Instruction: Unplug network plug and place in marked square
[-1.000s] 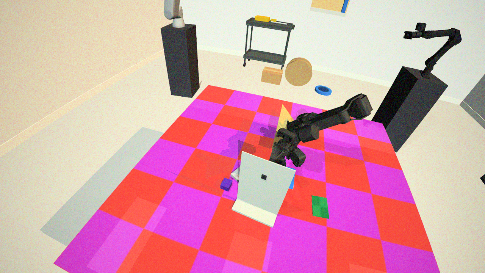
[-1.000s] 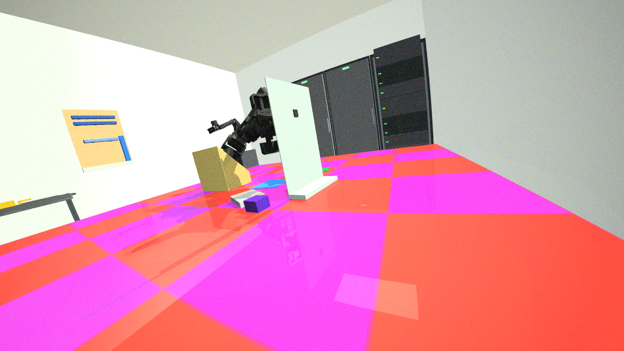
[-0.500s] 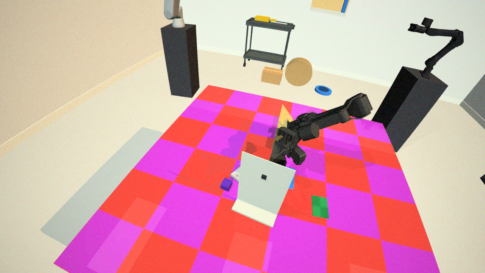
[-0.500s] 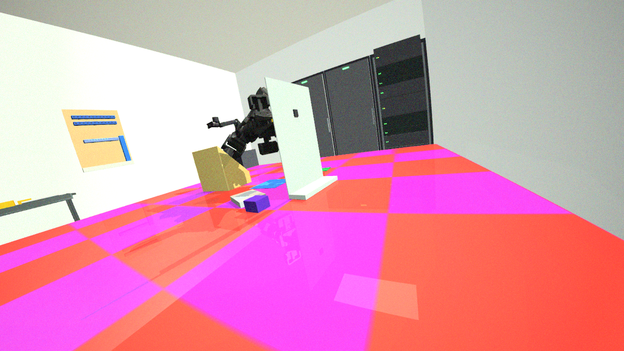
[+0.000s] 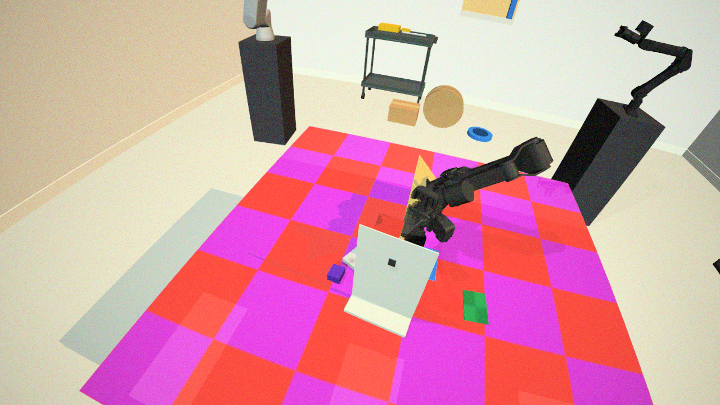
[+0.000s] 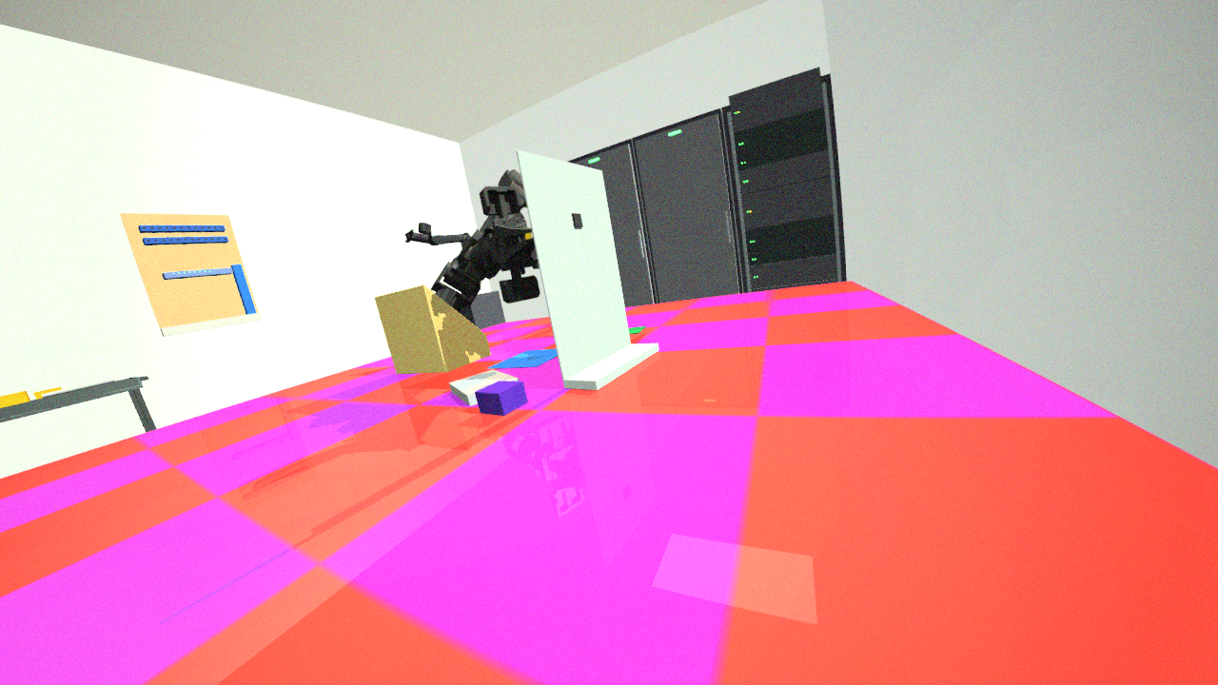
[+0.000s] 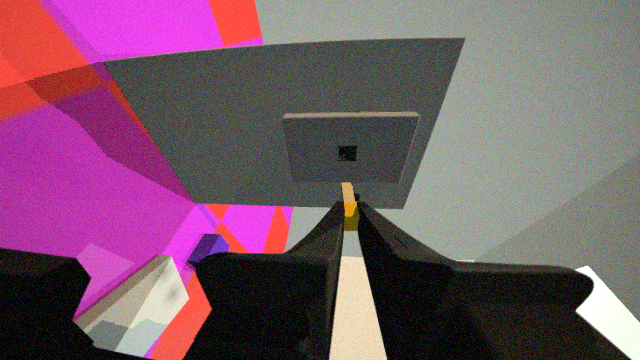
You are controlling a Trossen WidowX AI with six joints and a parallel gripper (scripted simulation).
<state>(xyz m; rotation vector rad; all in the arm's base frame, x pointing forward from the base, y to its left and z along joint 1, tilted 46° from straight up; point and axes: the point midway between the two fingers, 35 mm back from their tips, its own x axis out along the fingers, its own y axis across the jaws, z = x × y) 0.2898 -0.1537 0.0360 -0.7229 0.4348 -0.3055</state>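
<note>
Right now the flat blue square is 20 cm below my gripper tip, 11 cm behind it and 8 cm to the left of it. Also, from my gripper tip: grey upright panel: 8 cm below, 8 cm ahead, 2 cm to the right; then network plug: right at my gripper tip.
</note>
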